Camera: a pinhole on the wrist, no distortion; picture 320 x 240 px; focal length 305.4 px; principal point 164.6 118.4 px. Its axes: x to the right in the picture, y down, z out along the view. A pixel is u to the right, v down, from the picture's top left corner.
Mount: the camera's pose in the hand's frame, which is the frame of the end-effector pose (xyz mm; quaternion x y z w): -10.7 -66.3 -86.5 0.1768 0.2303 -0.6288 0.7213
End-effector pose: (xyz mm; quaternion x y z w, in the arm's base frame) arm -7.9 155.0 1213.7 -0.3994 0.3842 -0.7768 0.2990
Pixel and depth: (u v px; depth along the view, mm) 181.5 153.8 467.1
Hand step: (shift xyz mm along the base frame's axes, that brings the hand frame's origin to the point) 141.6 -1.2 427.3
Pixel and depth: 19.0 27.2 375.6
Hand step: 307.3 31.8 204.9
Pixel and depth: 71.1 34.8 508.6
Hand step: 380.9 54.3 319.1
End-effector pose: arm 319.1 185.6 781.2 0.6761 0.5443 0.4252 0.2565
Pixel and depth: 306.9 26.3 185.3
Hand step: -111.0 35.6 -221.6
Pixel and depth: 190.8 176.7 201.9
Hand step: -33.3 108.2 -170.2
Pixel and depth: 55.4 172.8 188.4
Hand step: 36.4 76.8 -130.9
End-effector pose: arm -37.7 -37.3 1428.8 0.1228 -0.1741 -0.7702 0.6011
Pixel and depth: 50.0 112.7 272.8
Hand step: -195.3 48.6 124.9
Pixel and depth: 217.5 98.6 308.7
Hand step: -307.1 69.4 11.5
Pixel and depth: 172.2 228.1 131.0
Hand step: -137.9 -17.8 -37.2
